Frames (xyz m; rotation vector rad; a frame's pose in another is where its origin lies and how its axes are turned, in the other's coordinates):
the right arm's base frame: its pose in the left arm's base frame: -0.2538 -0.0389 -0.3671 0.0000 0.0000 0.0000
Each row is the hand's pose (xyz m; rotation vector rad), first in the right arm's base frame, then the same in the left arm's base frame.
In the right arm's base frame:
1: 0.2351 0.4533 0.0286 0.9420 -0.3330 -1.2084
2: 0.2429 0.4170 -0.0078 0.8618 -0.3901 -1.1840
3: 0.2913 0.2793 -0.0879 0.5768 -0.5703 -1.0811
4: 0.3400 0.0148 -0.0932 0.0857 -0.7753 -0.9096
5: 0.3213 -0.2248 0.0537 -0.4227 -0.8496 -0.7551
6: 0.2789 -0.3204 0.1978 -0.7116 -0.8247 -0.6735
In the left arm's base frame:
1: -0.0187 0.4144 -0.3385 0.9420 -0.3330 -1.2084
2: -0.0109 0.3781 -0.3749 0.8618 -0.3901 -1.1840
3: 0.0375 0.2404 -0.4550 0.5768 -0.5703 -1.0811
4: 0.0862 -0.0241 -0.4603 0.0857 -0.7753 -0.9096
5: 0.0675 -0.2637 -0.3134 -0.4227 -0.8496 -0.7551
6: 0.0251 -0.3593 -0.1693 -0.7116 -0.8247 -0.6735

